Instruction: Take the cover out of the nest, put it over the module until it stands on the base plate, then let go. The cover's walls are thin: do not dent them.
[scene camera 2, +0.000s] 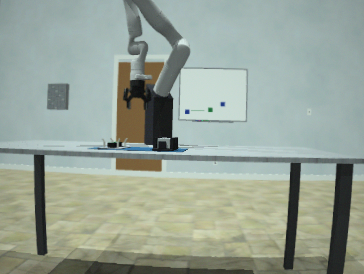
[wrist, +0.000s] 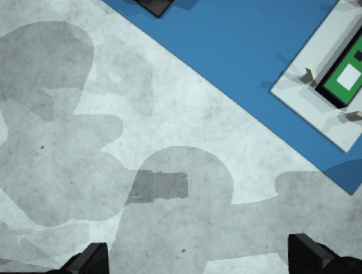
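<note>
The light grey cover (scene camera 2: 164, 141) sits in the black nest (scene camera 2: 174, 143) on the mat in the scene view; in the wrist view a dark corner of the nest (wrist: 158, 9) shows at the top edge, and the cover does not show. The module (scene camera 2: 112, 144) (wrist: 348, 76), black with a green board, lies on the pale base plate (wrist: 300, 95) at the right of the wrist view, partly cut off. Slanted posts stand around it. My gripper (scene camera 2: 137, 106) (wrist: 198, 251) is open and empty, high above the table, its fingers pointing down.
A blue mat (scene camera 2: 137, 148) (wrist: 220, 55) lies under the nest and base plate. The grey table top (scene camera 2: 260, 152) (wrist: 195, 115) extends beyond it, with arm shadows on it. The dark robot pedestal (scene camera 2: 162, 120) stands behind the mat.
</note>
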